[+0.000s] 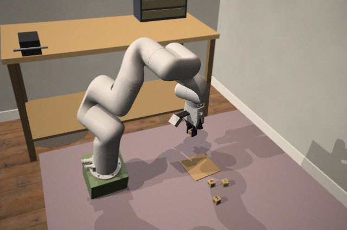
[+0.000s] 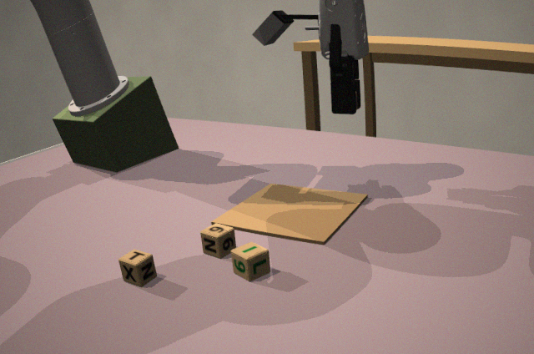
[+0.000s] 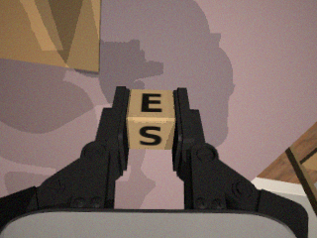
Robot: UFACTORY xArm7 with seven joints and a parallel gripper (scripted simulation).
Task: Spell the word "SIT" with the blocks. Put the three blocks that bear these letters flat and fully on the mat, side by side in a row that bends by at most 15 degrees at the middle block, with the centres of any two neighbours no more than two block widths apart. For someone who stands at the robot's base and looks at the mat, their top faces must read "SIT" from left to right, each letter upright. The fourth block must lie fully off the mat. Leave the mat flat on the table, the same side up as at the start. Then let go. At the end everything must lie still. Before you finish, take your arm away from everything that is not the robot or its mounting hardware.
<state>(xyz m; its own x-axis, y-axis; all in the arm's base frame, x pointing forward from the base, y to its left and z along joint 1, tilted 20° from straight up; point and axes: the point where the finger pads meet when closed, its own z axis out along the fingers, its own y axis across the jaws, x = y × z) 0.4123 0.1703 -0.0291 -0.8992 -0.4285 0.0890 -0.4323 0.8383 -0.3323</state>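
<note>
Right now my hand is 120 mm to the left of the tan mat, 120 mm above it and 10 mm short of it. Round my hand: wooden block: 340 mm to the right, 110 mm below, 20 mm ahead.
</note>
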